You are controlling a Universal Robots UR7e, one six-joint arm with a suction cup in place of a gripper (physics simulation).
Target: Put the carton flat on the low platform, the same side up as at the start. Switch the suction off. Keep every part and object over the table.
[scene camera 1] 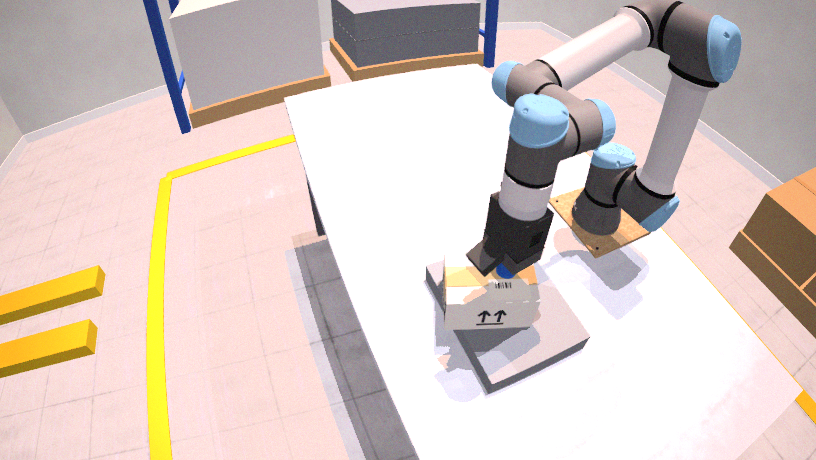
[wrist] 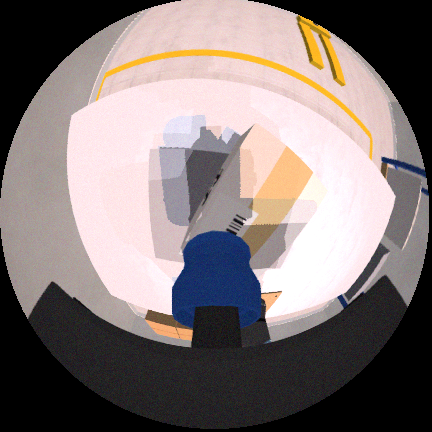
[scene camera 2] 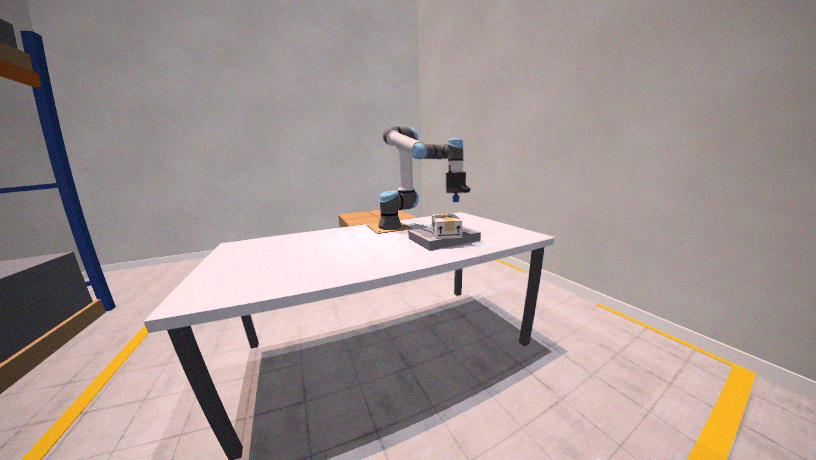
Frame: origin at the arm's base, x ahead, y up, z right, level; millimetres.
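Seen in the pictures: hand, tool point: [scene camera 1: 506,270] [wrist: 216,259] [scene camera 2: 456,201]; arm's base, link origin: [scene camera 1: 596,216] [scene camera 2: 389,226].
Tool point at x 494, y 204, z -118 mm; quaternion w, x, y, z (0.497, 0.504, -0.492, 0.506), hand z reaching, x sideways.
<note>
Offsets run from my tool point to a thing's top centre. Level surfaces: height alone.
The carton {dx -22, dy -79, dz +50 mm} [scene camera 1: 464,316] [scene camera 2: 449,230] [wrist: 262,152] is white with tan tape across its top and a barcode by one top edge. It sits flat on the low grey platform {dx -64, dy -167, dz +26 mm} [scene camera 1: 557,338] [scene camera 2: 428,241] [wrist: 162,240], turned at an angle to it. The two black arrows on its visible sides point up. In scene camera 1 its lower left corner is close to the platform's long left edge. My blue suction cup [scene camera 1: 505,271] [scene camera 2: 455,198] [wrist: 216,245] hangs above the carton, with a visible gap in scene camera 2, and holds nothing. The carton's underside is hidden.
The white table {dy -215 mm} [scene camera 1: 394,171] [scene camera 2: 297,262] carries the platform and my arm's base on a wooden plate [scene camera 1: 634,234] [scene camera 2: 375,228]. Brown boxes [scene camera 1: 785,240] stand beyond the table's right side in scene camera 1, and pallet loads [scene camera 1: 245,57] [scene camera 1: 411,40] beyond its far end.
</note>
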